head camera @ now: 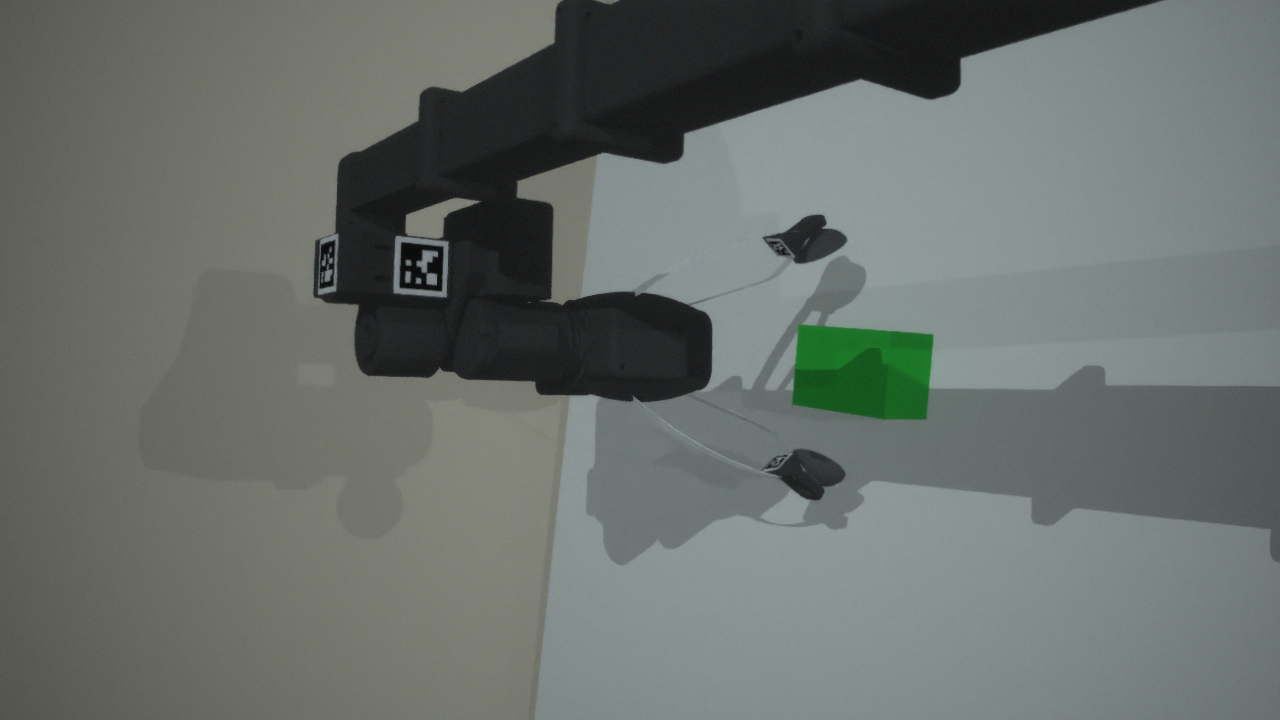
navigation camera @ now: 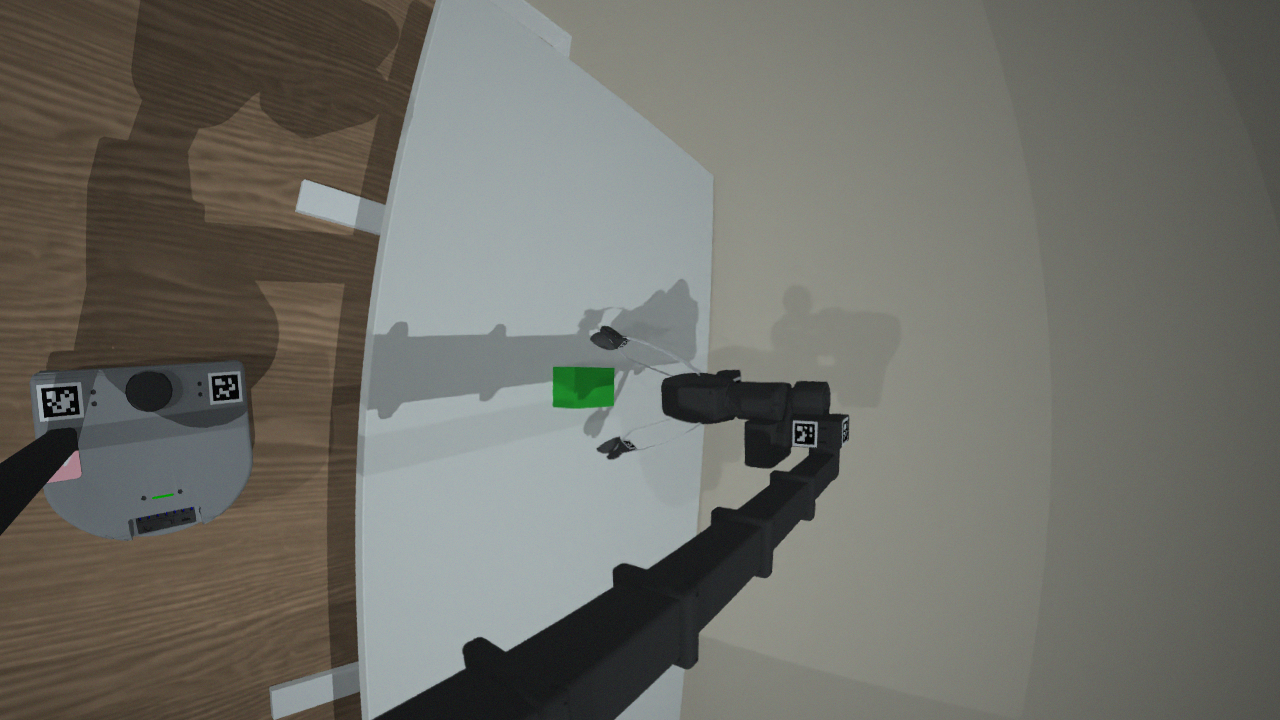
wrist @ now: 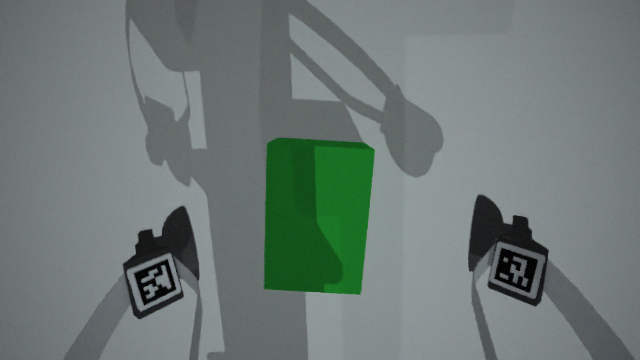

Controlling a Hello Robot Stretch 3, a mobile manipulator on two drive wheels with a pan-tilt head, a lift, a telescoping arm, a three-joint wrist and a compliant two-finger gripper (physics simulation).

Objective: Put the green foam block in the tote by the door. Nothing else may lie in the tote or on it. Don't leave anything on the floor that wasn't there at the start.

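Where they show: gripper, fingertip midpoint: (head camera: 836, 357) (navigation camera: 597, 393) (wrist: 330, 227); robot's base at its link origin: (navigation camera: 150, 389).
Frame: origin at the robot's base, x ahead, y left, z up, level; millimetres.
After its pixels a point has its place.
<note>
The green foam block (head camera: 859, 371) {x -13, y -528, z 765 mm} (navigation camera: 581, 387) {x -11, y -517, z 765 mm} (wrist: 315, 215) {x -14, y -552, z 765 mm} lies on the white table top (head camera: 716, 626) {x 210, y -730, z 720 mm} (navigation camera: 501, 197) {x 261, y -414, z 720 mm} (wrist: 575, 125) {x -201, y -599, z 720 mm}. My gripper (head camera: 816, 354) {x -23, y -546, z 769 mm} (navigation camera: 612, 392) {x -23, y -546, z 769 mm} (wrist: 330, 227) {x -23, y -546, z 769 mm} is open wide and holds nothing. In the wrist view its fingertips stand left and right of the block, with a gap on each side. A finger's shadow falls across the block. The fingers look higher than the block; their exact height above the table is hard to tell. The tote and the door do not show in these views.
A beige wall (head camera: 223, 626) {x 245, y -1068, z 1062 mm} (navigation camera: 850, 179) {x 400, y -1090, z 1053 mm} stands behind the table's far edge. My arm (head camera: 716, 71) {x -87, y -263, z 1116 mm} (navigation camera: 644, 600) {x -84, y -201, z 1104 mm} reaches over the table. My base (navigation camera: 161, 447) {x -100, y -9, z 160 mm} stands on the wooden floor (navigation camera: 223, 608) {x -510, y -72, z 0 mm}, near the table's front edge. White strips (navigation camera: 331, 204) {x 425, y -397, z 25 mm} show under that edge.
</note>
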